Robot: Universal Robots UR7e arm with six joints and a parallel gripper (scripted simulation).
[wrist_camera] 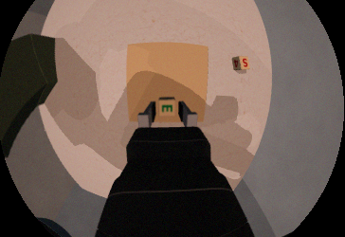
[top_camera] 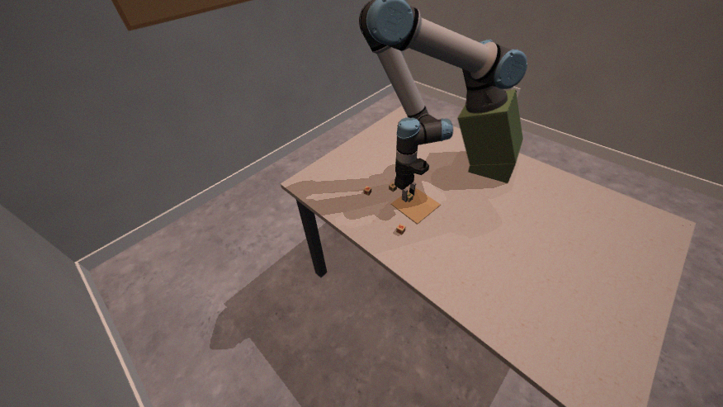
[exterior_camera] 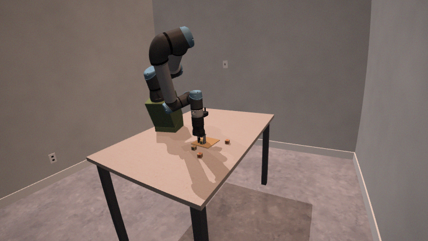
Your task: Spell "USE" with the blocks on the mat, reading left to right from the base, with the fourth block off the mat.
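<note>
Now: the mat 4 cm to the left of my hand and 3 cm below it.
</note>
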